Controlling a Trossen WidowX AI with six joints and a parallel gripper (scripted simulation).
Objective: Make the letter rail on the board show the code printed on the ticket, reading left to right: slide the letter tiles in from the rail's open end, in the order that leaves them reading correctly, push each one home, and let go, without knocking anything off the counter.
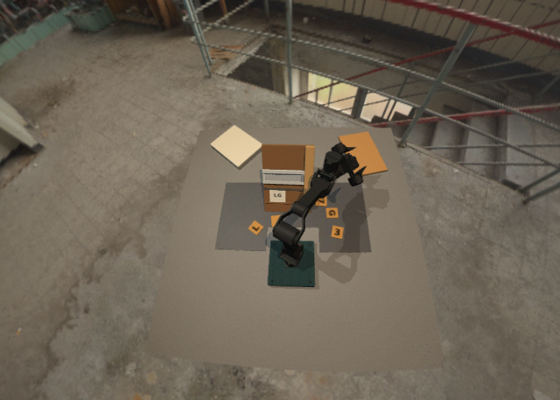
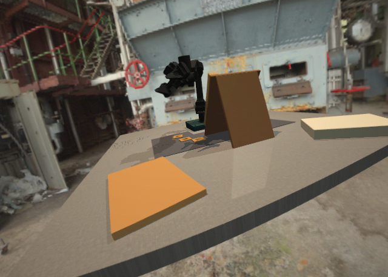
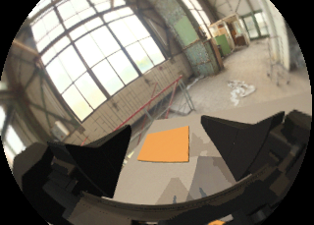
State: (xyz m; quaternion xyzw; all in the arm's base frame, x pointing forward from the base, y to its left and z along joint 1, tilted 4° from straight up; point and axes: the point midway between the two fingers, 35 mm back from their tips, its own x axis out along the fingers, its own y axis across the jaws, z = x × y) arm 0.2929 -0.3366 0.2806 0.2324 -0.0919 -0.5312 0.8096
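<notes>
Now: the orange tile marked g 12 cm behind my gripper tip, 12 cm to the left of it and 29 cm below it. From my gripper tip the other things lie so: orange slab: 21 cm ahead, 16 cm to the right, 28 cm below; then 7 tile: 5 cm behind, 16 cm to the left, 29 cm below; then 3 tile: 23 cm behind, 12 cm to the left, 29 cm below.
</notes>
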